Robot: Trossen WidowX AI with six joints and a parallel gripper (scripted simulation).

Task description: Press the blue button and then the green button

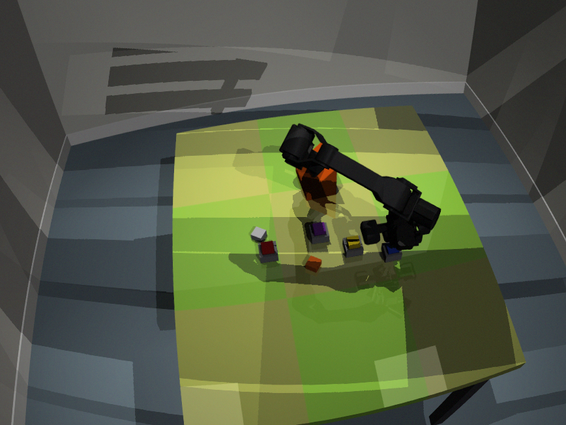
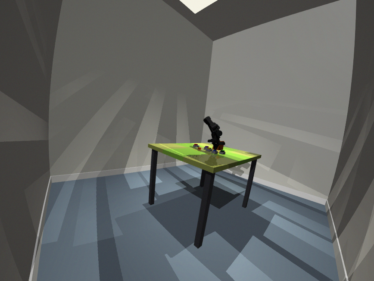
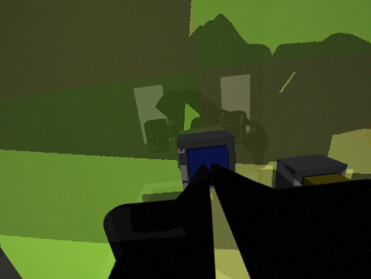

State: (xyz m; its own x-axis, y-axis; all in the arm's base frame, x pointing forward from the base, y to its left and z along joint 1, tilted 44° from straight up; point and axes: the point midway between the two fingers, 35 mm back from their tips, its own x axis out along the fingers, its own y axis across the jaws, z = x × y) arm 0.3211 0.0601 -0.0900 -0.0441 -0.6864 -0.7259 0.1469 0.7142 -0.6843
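The blue button is 10 mm below my gripper tip. The rest, counted from my gripper tip: yellow button: 50 mm behind, 100 mm to the right; then purple button: 130 mm behind, 170 mm to the right; then orange block: 40 mm behind, 210 mm to the right, 20 mm below.
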